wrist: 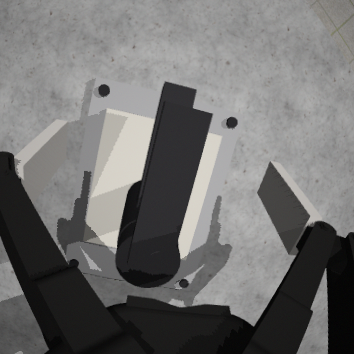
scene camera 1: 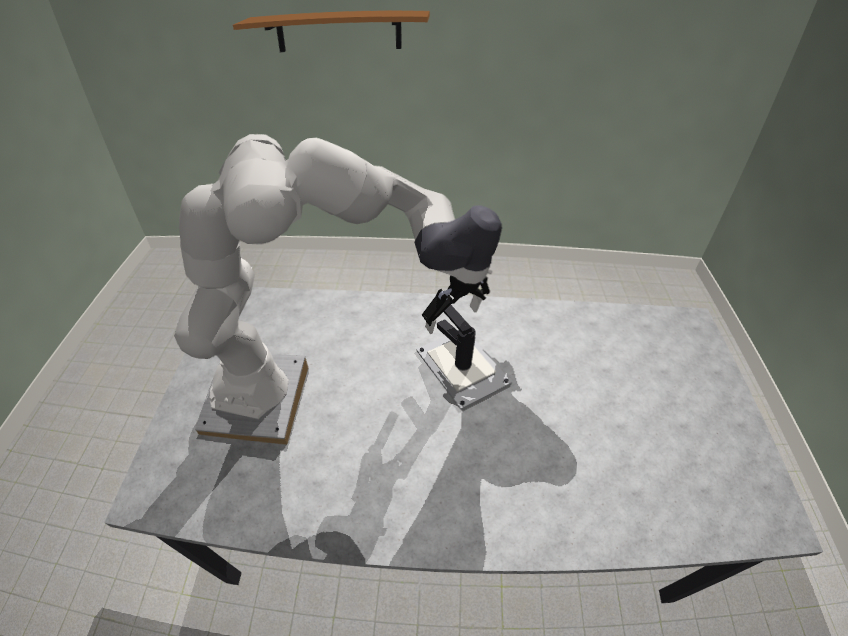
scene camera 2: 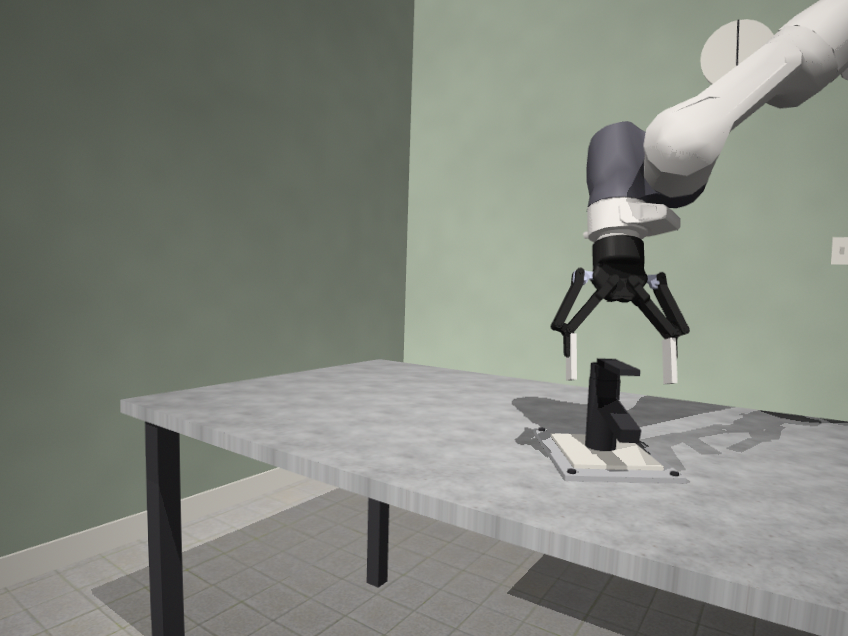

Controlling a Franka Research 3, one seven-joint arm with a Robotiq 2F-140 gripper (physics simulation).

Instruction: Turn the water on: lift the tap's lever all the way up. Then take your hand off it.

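The black tap (scene camera 1: 464,352) (scene camera 2: 600,410) stands upright on a cream block on a grey plate. Its flat lever (scene camera 1: 458,319) (scene camera 2: 621,367) (wrist: 172,175) lies close to level on top, pointing the same way as the spout (scene camera 2: 624,423) (wrist: 179,93) below it. My gripper (scene camera 1: 453,316) (scene camera 2: 621,380) (wrist: 168,158) is wide open, pointing down over the tap. In the wrist view the lever lies between the two finger pads, with a gap on each side. In scene camera 2 the pads' lower ends look about level with the lever. Nothing is held. The lever hides most of the tap's body in the wrist view.
The grey plate (scene camera 1: 472,396) (scene camera 2: 626,478) (wrist: 134,102) has dark bolts at its corners, and the cream block (scene camera 2: 574,450) (wrist: 122,155) sits on it. The arm's base plate (scene camera 1: 294,410) is at the table's left in scene camera 1. A wooden shelf (scene camera 1: 332,19) hangs on the wall.
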